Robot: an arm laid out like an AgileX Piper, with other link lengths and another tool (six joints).
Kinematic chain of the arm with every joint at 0, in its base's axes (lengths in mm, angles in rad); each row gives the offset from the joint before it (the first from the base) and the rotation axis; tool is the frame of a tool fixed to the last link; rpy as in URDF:
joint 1: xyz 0 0 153.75 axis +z
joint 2: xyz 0 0 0 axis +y
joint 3: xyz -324.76 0 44.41 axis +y
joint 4: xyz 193.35 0 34.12 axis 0.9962 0 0.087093
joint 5: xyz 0 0 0 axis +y
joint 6: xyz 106.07 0 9.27 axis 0.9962 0 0.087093
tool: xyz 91.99 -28 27.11 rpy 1.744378 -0.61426 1.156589
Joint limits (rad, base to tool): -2.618..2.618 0..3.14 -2.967..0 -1.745..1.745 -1.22..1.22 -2.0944..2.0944
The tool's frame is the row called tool.
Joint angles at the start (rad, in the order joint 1, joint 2, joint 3, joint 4, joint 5, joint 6):
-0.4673 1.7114 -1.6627 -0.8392 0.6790 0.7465
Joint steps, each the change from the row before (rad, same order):
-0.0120 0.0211 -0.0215 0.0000 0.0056 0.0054
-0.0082 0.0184 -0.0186 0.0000 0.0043 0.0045
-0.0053 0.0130 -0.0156 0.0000 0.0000 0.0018
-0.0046 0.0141 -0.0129 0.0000 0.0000 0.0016
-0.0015 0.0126 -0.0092 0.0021 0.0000 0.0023
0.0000 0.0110 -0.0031 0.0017 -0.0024 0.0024
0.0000 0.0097 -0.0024 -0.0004 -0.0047 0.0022
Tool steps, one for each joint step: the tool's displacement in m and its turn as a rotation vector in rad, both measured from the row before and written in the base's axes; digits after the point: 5 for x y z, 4 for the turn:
0.00117 -0.00737 -0.00254 0.0043 -0.0013 -0.0183
0.00170 -0.00566 -0.00231 0.0035 -0.0012 -0.0132
0.00190 -0.00376 -0.00048 -0.0004 -0.0037 -0.0060
0.00228 -0.00365 -0.00198 0.0013 -0.0002 -0.0052
0.00284 -0.00222 -0.00290 0.0045 0.0002 -0.0023
0.00312 -0.00131 -0.00403 0.0056 0.0028 0.0009
0.00308 -0.00114 -0.00320 0.0026 0.0021 0.0026

